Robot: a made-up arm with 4 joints.
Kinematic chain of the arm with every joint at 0, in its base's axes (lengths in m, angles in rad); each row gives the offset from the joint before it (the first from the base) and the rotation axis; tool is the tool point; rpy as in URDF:
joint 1: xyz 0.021 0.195 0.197 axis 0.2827 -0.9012 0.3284
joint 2: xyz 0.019 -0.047 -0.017 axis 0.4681 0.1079 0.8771
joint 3: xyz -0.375 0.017 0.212 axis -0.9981 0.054 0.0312
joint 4: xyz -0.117 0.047 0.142 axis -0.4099 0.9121 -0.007
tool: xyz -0.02 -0.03 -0.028 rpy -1.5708 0 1.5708
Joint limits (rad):
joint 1: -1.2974..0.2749
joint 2: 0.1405..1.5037
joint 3: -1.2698..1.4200
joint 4: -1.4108..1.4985
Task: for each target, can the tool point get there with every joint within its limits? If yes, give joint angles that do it. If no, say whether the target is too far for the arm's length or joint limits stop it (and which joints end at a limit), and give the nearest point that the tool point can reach.
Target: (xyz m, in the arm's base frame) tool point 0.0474 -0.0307 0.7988
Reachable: yes | joints -1.1094 0.7993 0.2086 0.7712
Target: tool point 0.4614 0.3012 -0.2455
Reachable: no: joint limits stop it (at a limit: joint 1, joint 2, joint 3, joint 4) | nearest point 0.2050 -0.4342 0.1671 | short by 0.881 m
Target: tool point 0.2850 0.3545 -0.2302
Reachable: no: joint limits stop it (at a limit: joint 1, joint 2, joint 3, joint 4) | nearest point 0.1522 -0.3894 0.2119 | short by 0.876 m
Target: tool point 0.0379 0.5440 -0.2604
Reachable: no: joint limits stop it (at a limit: joint 1, joint 2, joint 3, joint 4) | nearest point -0.4639 0.1543 0.2724 | short by 0.829 m
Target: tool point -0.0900 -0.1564 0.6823
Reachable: yes | joints -0.9193 1.1427 1.1594 0.1016
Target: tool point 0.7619 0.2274 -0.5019
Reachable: no: too far | nearest point 0.2050 -0.4342 0.1671 | short by 1.093 m
